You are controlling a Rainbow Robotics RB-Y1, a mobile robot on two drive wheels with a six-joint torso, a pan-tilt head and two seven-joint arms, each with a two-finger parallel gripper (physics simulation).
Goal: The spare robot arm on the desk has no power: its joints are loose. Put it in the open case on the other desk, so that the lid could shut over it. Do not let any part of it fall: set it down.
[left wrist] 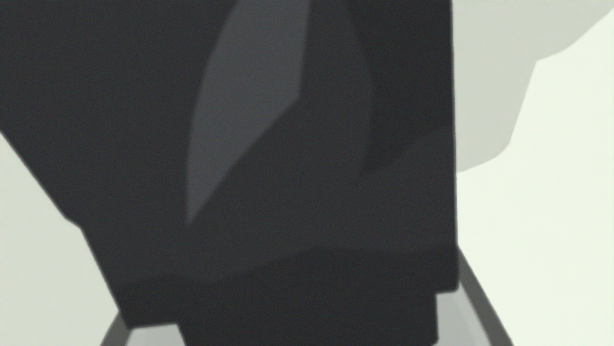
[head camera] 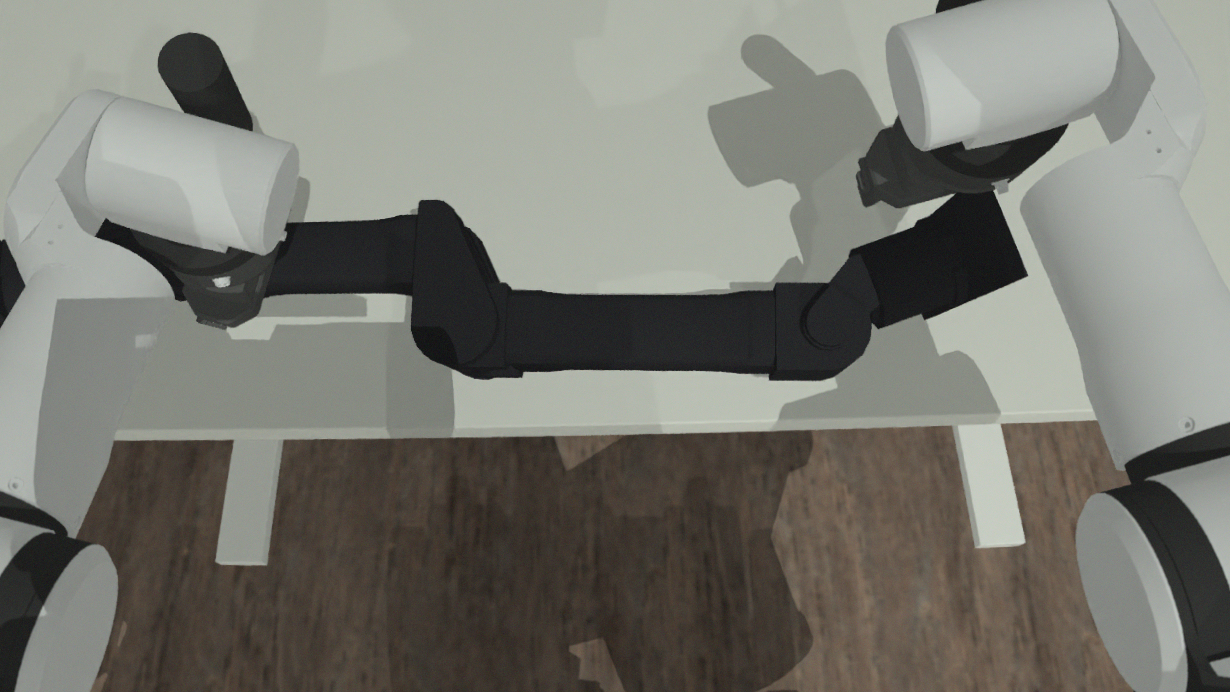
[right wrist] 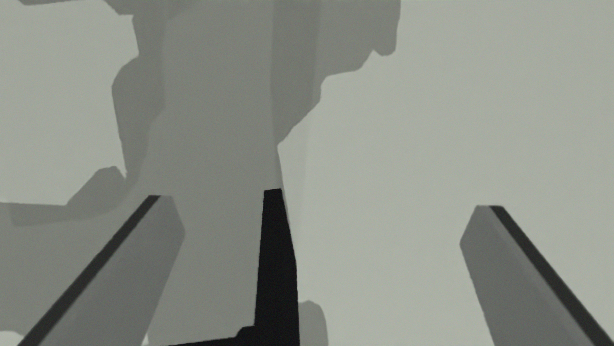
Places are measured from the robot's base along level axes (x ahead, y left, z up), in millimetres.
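Where they show: right gripper, between the fingertips: [right wrist: 319, 219].
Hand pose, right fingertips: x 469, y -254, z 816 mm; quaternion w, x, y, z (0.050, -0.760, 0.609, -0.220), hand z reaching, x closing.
Note:
After its pixels a point has its place.
The spare arm [head camera: 640, 331] [left wrist: 300, 210] [right wrist: 277, 280] is black and jointed. It stretches in a bent line along the front of a white desk [head camera: 533, 103] @[y 79, x 624, z 721 mm]; whether it touches the top is unclear. My left gripper [head camera: 225, 320] [left wrist: 307, 327] is shut on the section at the left of the head view, with a finger on each side in the left wrist view. My right gripper [head camera: 864, 185] [right wrist: 319, 219] @[y -254, x 469, z 816 mm] is open and empty, just behind the end section at the right of the head view. In the right wrist view, a dark edge of that section shows between the spread fingers. The case does not show.
The desk's front edge [head camera: 688, 428] @[y -61, x 294, z 709 mm] runs just in front of the spare arm. Two white desk legs [head camera: 249, 503] [head camera: 989, 486] stand below it on the brown wooden floor [head camera: 481, 559] @[y 208, x 327, z 0 mm]. My white forearms flank the spare arm at both sides of the head view.

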